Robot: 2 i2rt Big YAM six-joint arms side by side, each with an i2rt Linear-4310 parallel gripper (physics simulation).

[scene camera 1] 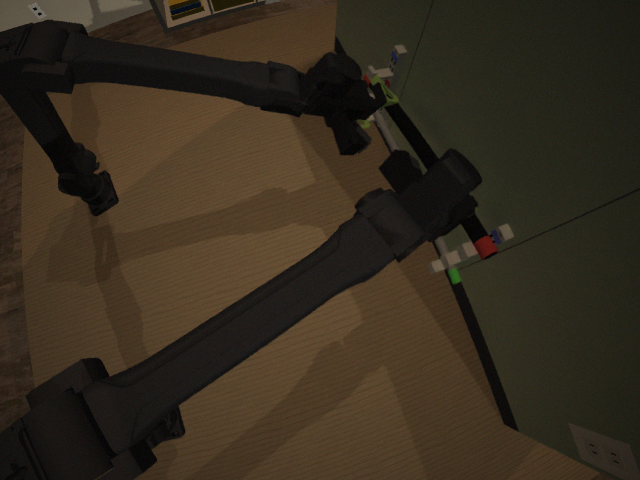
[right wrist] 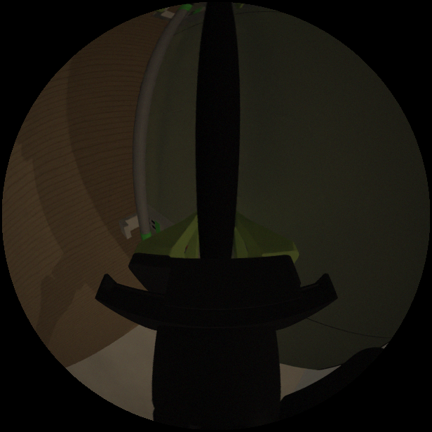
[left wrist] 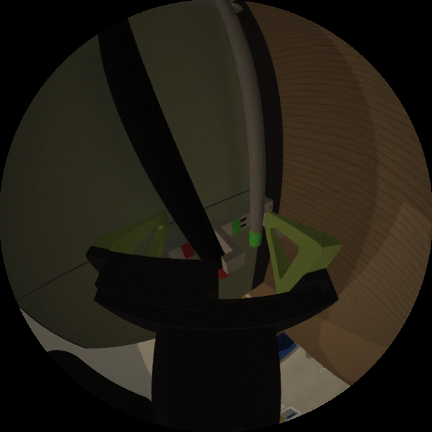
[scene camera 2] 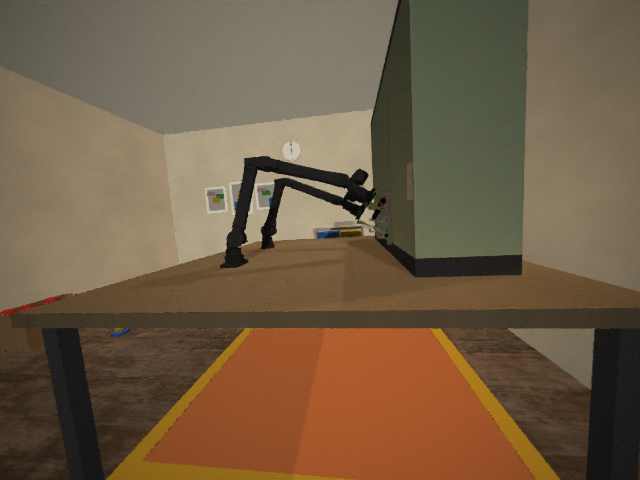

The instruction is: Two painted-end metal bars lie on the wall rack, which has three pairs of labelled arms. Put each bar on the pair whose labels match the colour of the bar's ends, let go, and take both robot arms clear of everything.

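Places are measured from the left arm's base along level axes (x down, y left, z ahead), in millimetres.
Pixels of known places: left gripper, fingertip midpoint: (scene camera 1: 383,112) (scene camera 2: 373,218); right gripper, fingertip midpoint: (scene camera 1: 463,205); left arm's base, link origin: (scene camera 1: 101,194) (scene camera 2: 268,247); right arm's base, link origin: (scene camera 2: 235,265).
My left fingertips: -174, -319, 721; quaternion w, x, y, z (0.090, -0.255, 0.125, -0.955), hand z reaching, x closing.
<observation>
Ahead of a thing's pixels: the offset from my left fingertips to its top centre, as dx, dy, dz. "*": to the spot under its first point. Level surfaces: height alone.
The black bar (scene camera 1: 413,134) (left wrist: 150,135) (right wrist: 217,125) slants along the wall, with a red end {* -101, -355, -72} (scene camera 1: 485,246) (scene camera 2: 383,200) at the right in scene camera 1. My right gripper (right wrist: 215,215) is shut on this bar. My left gripper (scene camera 1: 374,105) (left wrist: 215,215) is open, its green fingers spread on both sides of the black bar near its far end. The grey bar {+63, -152, -14} (scene camera 1: 385,129) (left wrist: 252,125) (right wrist: 141,125) has green ends {* +64, -382, -69} (scene camera 1: 454,275) (left wrist: 255,238) and lies low, at the green-labelled arms. A red label (left wrist: 187,250) shows near the black bar's far end. Whether that bar touches a rack arm is unclear.
Blue labels {* -106, +47, +41} (scene camera 1: 394,57) {* -109, -352, -48} (scene camera 1: 496,236) mark the outer rack arms beside the green wall (scene camera 1: 542,129). The white rack arms (scene camera 1: 452,257) stick out over the wooden table {dx +173} (scene camera 1: 206,310). A shelf (scene camera 1: 166,18) stands beyond the table's far edge.
</observation>
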